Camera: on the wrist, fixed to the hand. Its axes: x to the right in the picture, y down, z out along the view.
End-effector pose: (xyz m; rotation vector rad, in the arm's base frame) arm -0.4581 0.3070 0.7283 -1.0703 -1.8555 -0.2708
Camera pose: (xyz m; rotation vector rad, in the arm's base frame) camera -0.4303 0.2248 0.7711 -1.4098 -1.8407 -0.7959
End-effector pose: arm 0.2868 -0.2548 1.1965 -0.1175 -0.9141 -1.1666
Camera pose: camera 0.3027 -0.3050 1.1153 -0.5431 -0.5940 -1.3964
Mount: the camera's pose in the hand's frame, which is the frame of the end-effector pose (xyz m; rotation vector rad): -0.0159 -0.0379 -0.0876 -0.5277 -0.0066 -0.0111
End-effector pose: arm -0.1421 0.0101 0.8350 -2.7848 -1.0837 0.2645
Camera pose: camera -0.1597 0.0210 0.9295 2.5804 1.0664 0.0183
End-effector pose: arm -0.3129 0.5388 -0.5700 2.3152 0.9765 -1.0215
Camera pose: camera -0.3081 0.6108 -0.5056 1.8690 1.1003 -0.6695
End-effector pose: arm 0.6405 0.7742 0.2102 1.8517 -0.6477 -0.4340
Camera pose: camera 0.6871 0.8589 0.2060 1.3531 -0.4701 -0.5582
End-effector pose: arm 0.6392 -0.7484 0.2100 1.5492 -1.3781 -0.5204
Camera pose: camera 0.7257 -0.7052 0.2124 1.1240 -1.1189 -0.8211
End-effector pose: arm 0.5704 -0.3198 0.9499 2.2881 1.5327 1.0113
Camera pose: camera 0.4829 -0.3342 0.9887 1.9057 1.1013 1.2264
